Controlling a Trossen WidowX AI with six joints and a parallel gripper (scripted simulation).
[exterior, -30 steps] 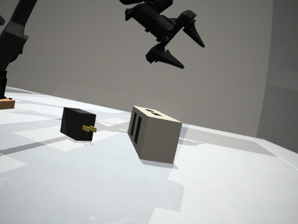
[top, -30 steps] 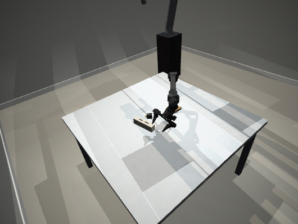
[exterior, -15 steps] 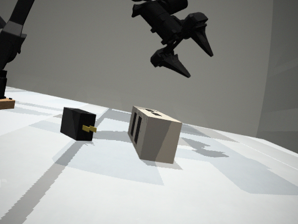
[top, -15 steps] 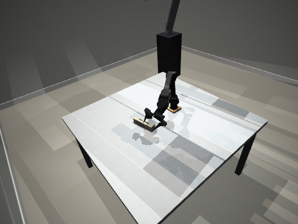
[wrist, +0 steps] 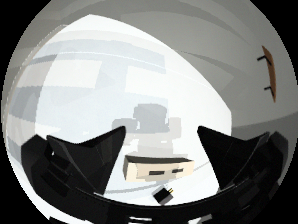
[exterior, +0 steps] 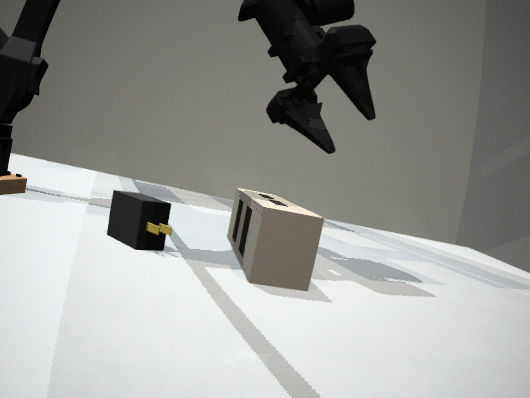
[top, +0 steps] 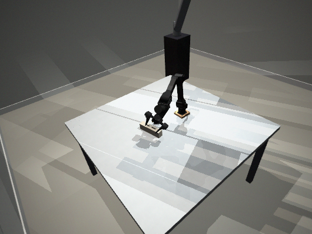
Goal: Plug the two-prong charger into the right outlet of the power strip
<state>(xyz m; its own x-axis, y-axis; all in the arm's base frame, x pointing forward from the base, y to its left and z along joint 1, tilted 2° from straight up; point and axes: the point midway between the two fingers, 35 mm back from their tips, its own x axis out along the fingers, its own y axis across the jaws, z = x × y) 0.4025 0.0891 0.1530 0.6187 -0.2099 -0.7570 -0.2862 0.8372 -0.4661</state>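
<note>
The charger lies 17 cm behind my gripper tip, 16 cm to the right of it and 12 cm below it.
</note>
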